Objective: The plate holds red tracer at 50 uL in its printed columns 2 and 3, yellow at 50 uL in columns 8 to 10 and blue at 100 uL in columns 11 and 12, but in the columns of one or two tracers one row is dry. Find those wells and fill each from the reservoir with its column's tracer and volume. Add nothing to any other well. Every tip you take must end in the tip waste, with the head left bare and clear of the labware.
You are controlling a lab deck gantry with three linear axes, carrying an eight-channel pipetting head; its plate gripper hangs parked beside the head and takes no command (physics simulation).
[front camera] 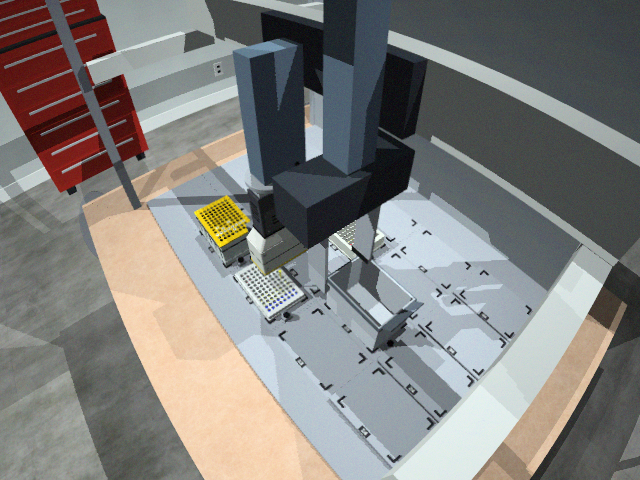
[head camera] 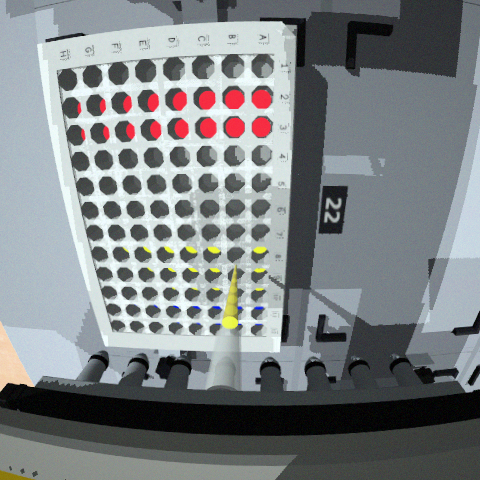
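Note:
The white plate (front camera: 250, 292) (head camera: 175, 343) lies below the eight-channel head (front camera: 271, 248). In the head view, red shows in columns 2 and 3, yellow in 8 to 10, blue in 11 and 12. Well B8 (head camera: 236, 253) shows no yellow, while A8 (head camera: 259, 251) and C8 (head camera: 213, 251) do. One channel bears a tip (head camera: 232, 295) with yellow inside; its end appears near B8 and B9 and hides part of row B. Its height is unclear. The other channels are bare. The parked plate gripper (front camera: 343, 251) hangs open and empty, its paddles apart.
The yellow tip rack (front camera: 210, 227) stands left of the head. The reservoir (front camera: 381, 239) is partly hidden behind the gripper's paddles. The open grey tip waste bin (front camera: 356, 313) stands right of the plate, with tall walls.

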